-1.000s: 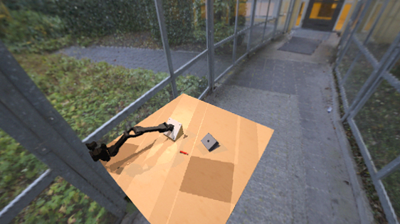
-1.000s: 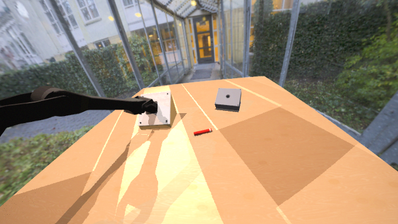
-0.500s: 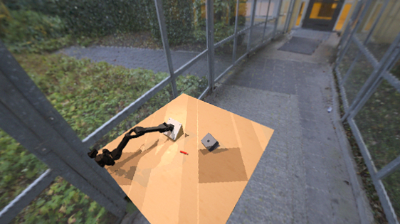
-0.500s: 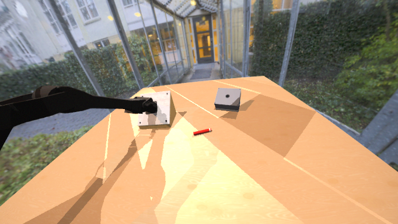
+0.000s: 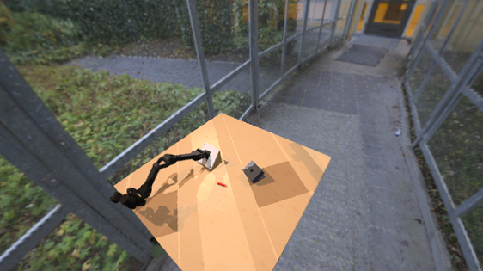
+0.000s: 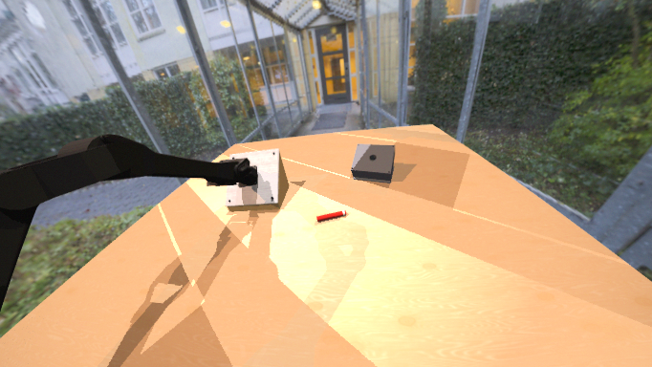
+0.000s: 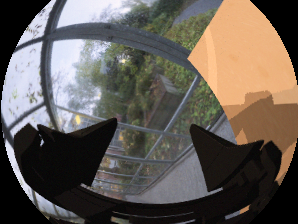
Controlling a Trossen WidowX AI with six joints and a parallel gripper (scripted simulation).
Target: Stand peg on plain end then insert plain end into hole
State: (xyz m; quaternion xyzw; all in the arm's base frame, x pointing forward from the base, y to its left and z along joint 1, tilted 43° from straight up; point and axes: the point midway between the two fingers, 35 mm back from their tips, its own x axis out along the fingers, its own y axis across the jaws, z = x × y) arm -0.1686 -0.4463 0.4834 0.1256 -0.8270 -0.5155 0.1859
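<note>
Now: gripper tip 55 cm to the right of the red peg, 48 cm short of it and 12 cm above it. From my gripper tip the other things lie so: sloped panel: 74 cm to the left, 62 cm ahead, 8 cm below.
</note>
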